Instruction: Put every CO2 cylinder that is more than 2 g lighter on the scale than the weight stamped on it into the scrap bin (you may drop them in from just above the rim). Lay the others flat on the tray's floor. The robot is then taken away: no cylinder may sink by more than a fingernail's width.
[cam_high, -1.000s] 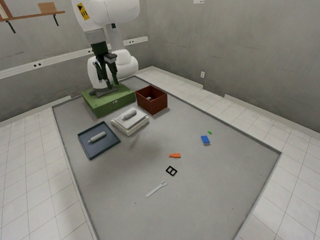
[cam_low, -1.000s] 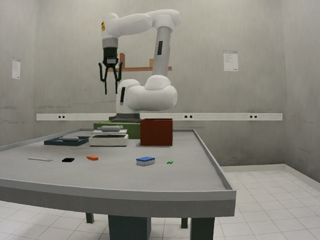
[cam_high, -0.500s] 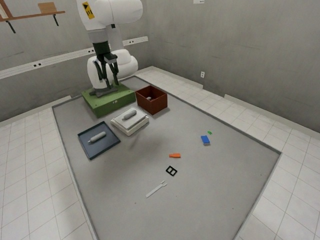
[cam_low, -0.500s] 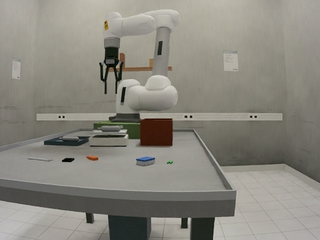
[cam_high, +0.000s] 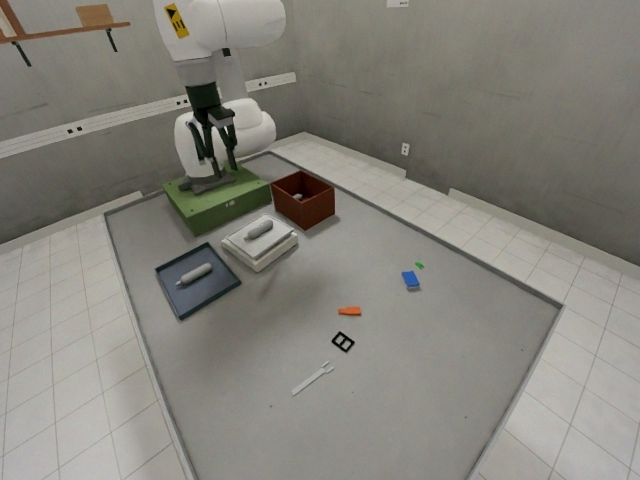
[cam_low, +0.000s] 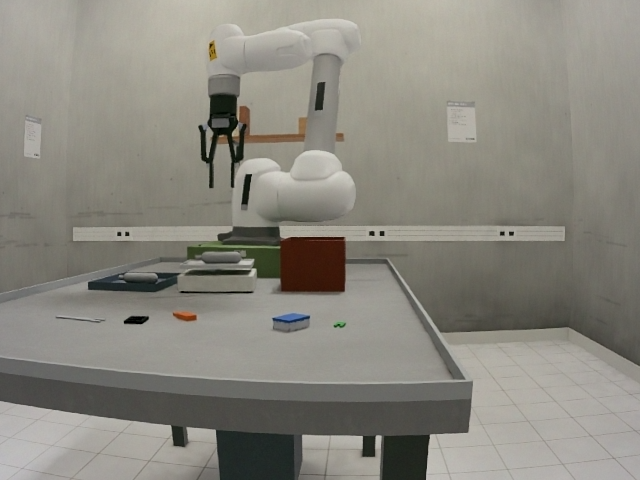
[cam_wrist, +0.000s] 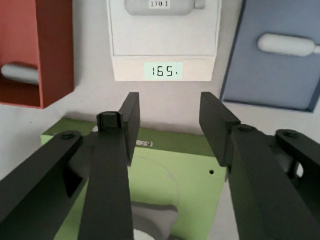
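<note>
Now: the scale plate 23 cm below my hand, 10 cm ahead of it and 2 cm to the left of it. Round my hand: grey CO2 cylinder 27 cm below, 21 cm to the left, 6 cm behind; then white scale 25 cm below, 9 cm ahead, 2 cm to the left; then red-brown scrap bin 25 cm to the left, 25 cm below, 2 cm ahead.
</note>
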